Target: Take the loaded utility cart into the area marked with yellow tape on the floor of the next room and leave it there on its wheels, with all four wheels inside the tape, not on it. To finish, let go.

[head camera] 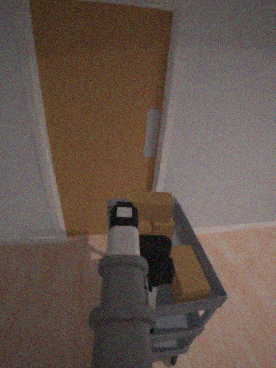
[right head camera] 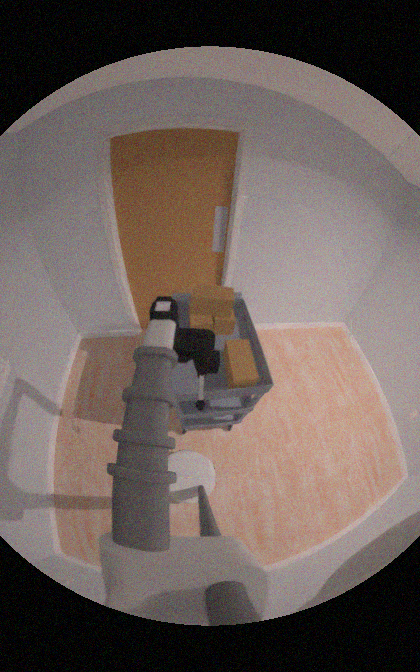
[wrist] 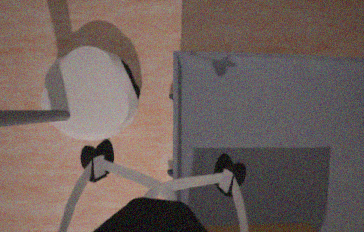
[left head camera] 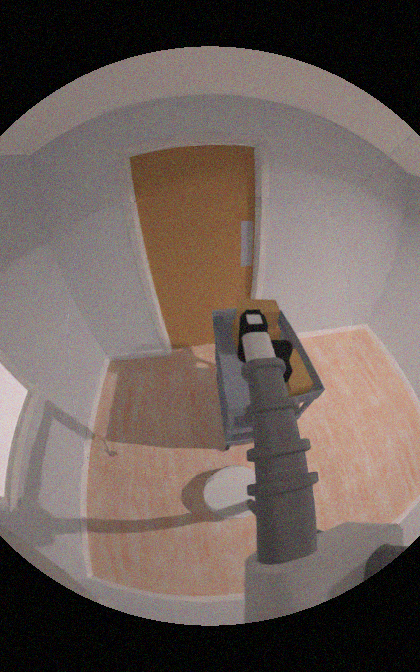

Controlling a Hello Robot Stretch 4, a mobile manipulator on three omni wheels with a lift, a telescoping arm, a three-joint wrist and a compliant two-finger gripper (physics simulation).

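Pixels of known places: gripper, fingertip midpoint: [wrist: 164, 160]; robot's base at its link origin: [wrist: 99, 96].
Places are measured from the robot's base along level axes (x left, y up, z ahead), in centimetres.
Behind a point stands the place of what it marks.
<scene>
The grey utility cart [head camera: 202, 255] @[x -38.6, y 81.0, z 63.2 cm] [left head camera: 223, 345] [right head camera: 254, 335] [wrist: 260, 100] @[x -0.2, y 76.6, z 51.9 cm] stands upright in front of the door, with brown boxes in its top tray. A single box [head camera: 190, 272] @[x -26.9, y 88.4, z 49.8 cm] [left head camera: 300, 372] [right head camera: 241, 362] lies along its right side; a larger box [head camera: 157, 204] @[x -16.2, y 99.9, z 78.7 cm] [left head camera: 265, 311] [right head camera: 212, 300] sits at the far end. My gripper [wrist: 164, 160] @[x -8.8, y 87.1, z 37.8 cm] is open at the cart's near end. In the wrist view one fingertip is over the floor outside the near rim and the other over the tray, with the rim between and apart from both. The yellow tape does not show.
A closed orange-brown door [head camera: 100, 110] @[x 19.8, y 129.1, z 155.0 cm] [left head camera: 195, 225] [right head camera: 172, 210] with a grey plate [head camera: 151, 132] @[x -21.2, y 113.0, z 158.9 cm] [left head camera: 246, 243] [right head camera: 219, 229] stands beyond the cart, with walls on both sides. A white round body [left head camera: 227, 492] [right head camera: 195, 470] [wrist: 95, 95] @[x -0.3, y 18.7, z 4.6 cm] is on the floor nearer than the cart.
</scene>
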